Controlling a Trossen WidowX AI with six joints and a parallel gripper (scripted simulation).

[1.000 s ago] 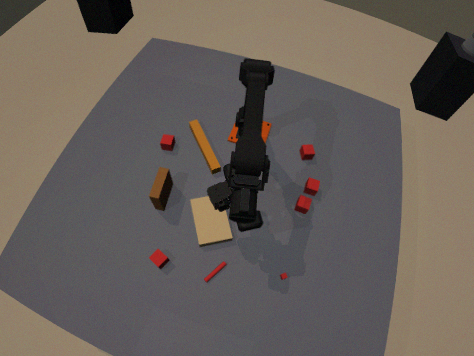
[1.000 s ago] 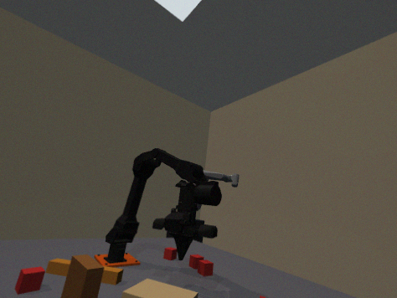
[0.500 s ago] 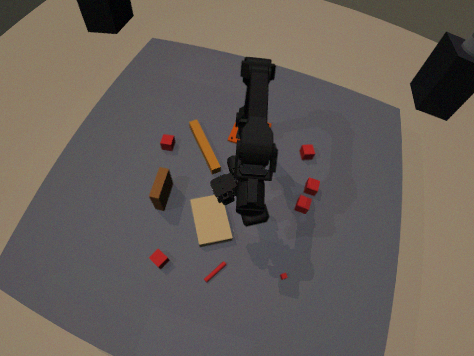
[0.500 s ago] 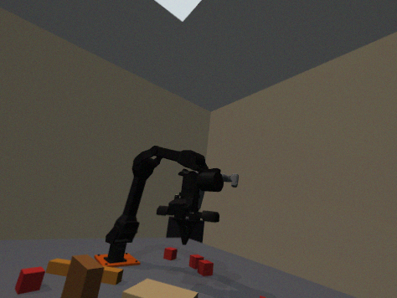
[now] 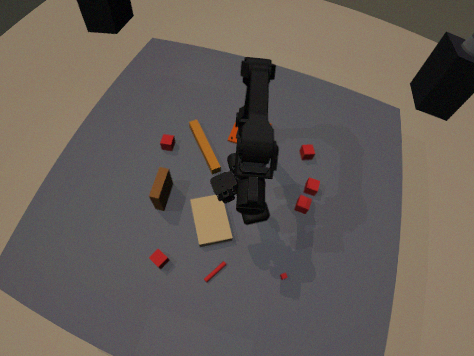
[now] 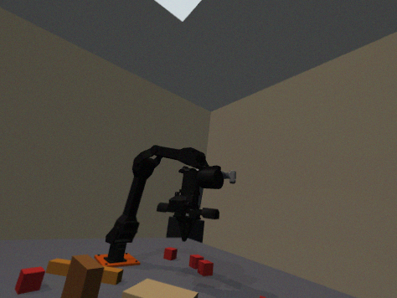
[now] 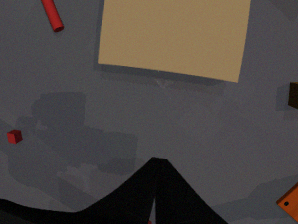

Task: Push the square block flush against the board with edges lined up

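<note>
My gripper tip is now 26 cm to the left of the brown square block and 8 cm above it. The rest, counted from my gripper tip: tan square block: 11 cm below, 9 cm to the right, 4 cm ahead; then tiny red cube: 17 cm to the left, 16 cm ahead, 12 cm below; then thin red stick: 19 cm ahead, 12 cm below, 3 cm to the right.
</note>
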